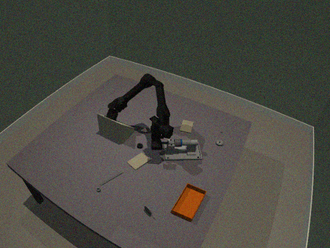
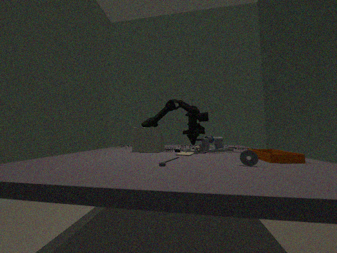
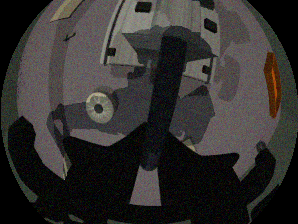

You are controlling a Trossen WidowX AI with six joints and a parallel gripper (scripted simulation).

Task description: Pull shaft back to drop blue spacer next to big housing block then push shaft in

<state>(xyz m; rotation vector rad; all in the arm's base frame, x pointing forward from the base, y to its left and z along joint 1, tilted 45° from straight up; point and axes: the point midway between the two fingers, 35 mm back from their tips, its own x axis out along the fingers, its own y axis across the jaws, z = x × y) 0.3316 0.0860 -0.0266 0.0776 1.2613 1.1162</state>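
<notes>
My gripper tip is now 60 mm to the right of the white ring, 50 mm past it and 40 mm above it. From my gripper tip the other things lie so: black ring (100 mm behind, 40 mm below, 30 mm to the right); dark shaft (60 mm ahead, 50 mm to the left, 30 mm above); blue spacer (120 mm ahead, 90 mm to the left, 30 mm above).
</notes>
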